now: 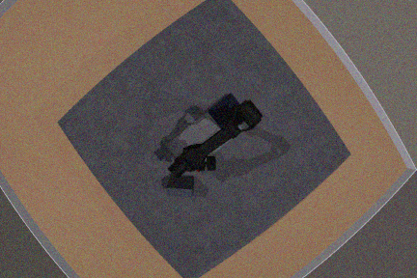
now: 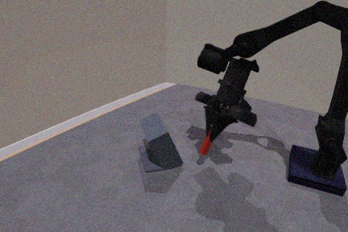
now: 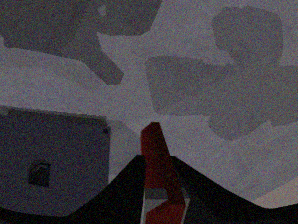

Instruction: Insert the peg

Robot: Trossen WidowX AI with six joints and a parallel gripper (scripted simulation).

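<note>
My gripper tip is now 13 cm short of the sloped grey panel, 4 cm to the right of it and 4 cm above it. From my gripper tip the other things lie so: red peg (1 cm to the right, 1 cm above).
</note>
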